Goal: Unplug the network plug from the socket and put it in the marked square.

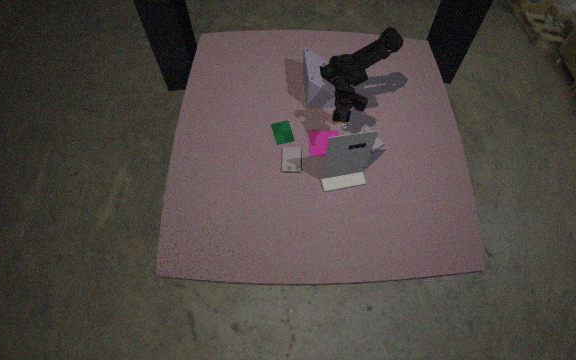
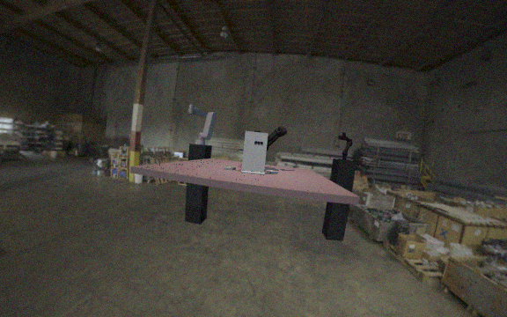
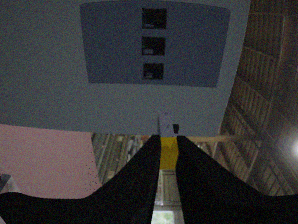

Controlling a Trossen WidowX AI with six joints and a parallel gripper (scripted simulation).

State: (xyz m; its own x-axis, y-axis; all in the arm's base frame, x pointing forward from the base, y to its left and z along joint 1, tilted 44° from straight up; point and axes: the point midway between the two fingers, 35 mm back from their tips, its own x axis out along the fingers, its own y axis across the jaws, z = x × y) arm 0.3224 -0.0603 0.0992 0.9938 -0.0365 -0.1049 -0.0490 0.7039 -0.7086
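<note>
My gripper tip is 7 cm past the magenta square, 4 cm to the left of it and 24 cm above it. Round my gripper tip: grey panel (9 cm ahead, 3 cm to the left, 10 cm below); then flat green patch (12 cm behind, 21 cm to the right, 24 cm below); then network plug (1 cm ahead).
</note>
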